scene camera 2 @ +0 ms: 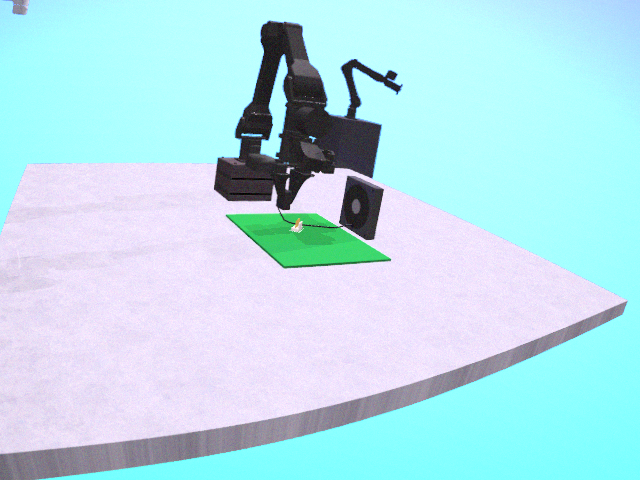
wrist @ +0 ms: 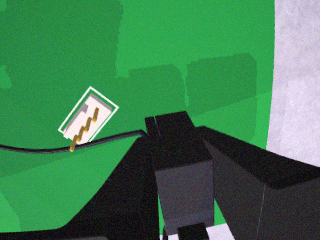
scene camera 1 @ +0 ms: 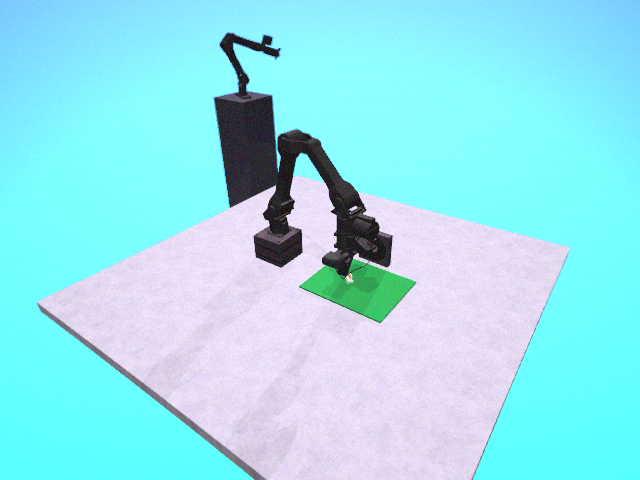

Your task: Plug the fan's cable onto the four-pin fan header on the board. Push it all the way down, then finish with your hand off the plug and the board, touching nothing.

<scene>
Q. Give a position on a green board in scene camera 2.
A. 313,246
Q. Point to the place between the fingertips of the gripper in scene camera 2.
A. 285,203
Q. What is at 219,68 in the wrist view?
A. A green board.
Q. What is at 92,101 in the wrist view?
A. A white four-pin fan header.
</scene>
